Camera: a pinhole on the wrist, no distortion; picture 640 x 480 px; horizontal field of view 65.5 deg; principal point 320.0 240.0 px. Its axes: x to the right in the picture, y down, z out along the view. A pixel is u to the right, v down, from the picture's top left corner.
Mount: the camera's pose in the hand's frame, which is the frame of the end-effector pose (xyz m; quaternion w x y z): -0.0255 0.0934 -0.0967 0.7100 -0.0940 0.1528 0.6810
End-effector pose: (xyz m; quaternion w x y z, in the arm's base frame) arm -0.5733 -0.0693 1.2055 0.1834 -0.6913 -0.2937 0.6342
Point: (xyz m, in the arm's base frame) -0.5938 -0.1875 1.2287
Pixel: outside the picture
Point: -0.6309 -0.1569 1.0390
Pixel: 325 50
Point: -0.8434 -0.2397 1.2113
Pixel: 107 415
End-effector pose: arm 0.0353 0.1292 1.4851 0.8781 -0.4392 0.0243 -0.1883
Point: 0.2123 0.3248 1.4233
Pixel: 369 83
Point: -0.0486 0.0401 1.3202
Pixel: behind the camera
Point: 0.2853 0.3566 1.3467
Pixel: 520 31
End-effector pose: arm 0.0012 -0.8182 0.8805 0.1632 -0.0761 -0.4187 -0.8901
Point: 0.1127 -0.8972 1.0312
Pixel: 477 352
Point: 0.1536 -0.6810 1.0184
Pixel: outside the picture
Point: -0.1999 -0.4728 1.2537
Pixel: 51 62
